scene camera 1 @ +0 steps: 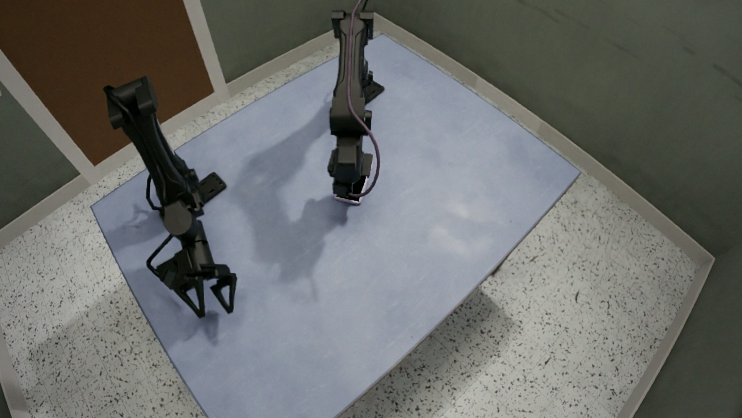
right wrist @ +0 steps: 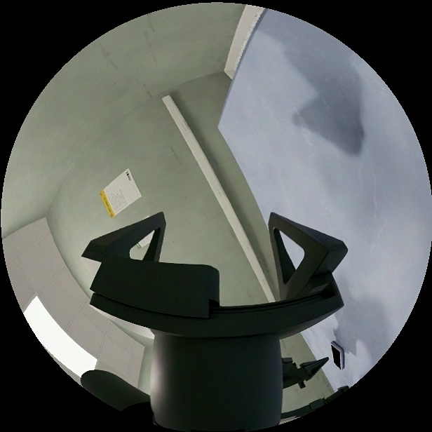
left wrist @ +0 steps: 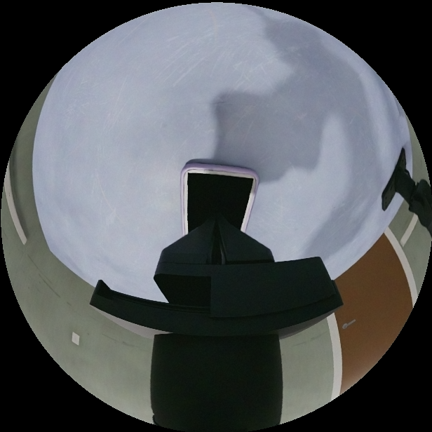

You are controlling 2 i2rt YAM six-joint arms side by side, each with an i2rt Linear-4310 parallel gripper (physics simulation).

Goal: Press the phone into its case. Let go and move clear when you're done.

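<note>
The black-screened phone (scene camera 1: 358,187) (left wrist: 218,200) (right wrist: 336,356) lies face up inside its lilac case (scene camera 1: 342,199) (left wrist: 220,167) on the table. A pale edge shows between the screen and the case rim in the left wrist view. The near end is hidden behind my left gripper (left wrist: 216,220) (right wrist: 326,359), which is shut and empty, with its tips over the phone. In the right wrist view a gap shows between these tips and the phone. I cannot tell whether the hidden end sits flush. My right gripper (scene camera 1: 216,313) (right wrist: 216,217) is open and empty, far from the phone.
The blue-grey table (scene camera 1: 441,290) (left wrist: 125,125) (right wrist: 280,150) bears both arm bases. The right arm's base plate (scene camera 1: 211,186) (left wrist: 390,192) stands at the left in the scene view. Walls and a brown door (scene camera 1: 109,67) (left wrist: 372,310) stand beyond the table.
</note>
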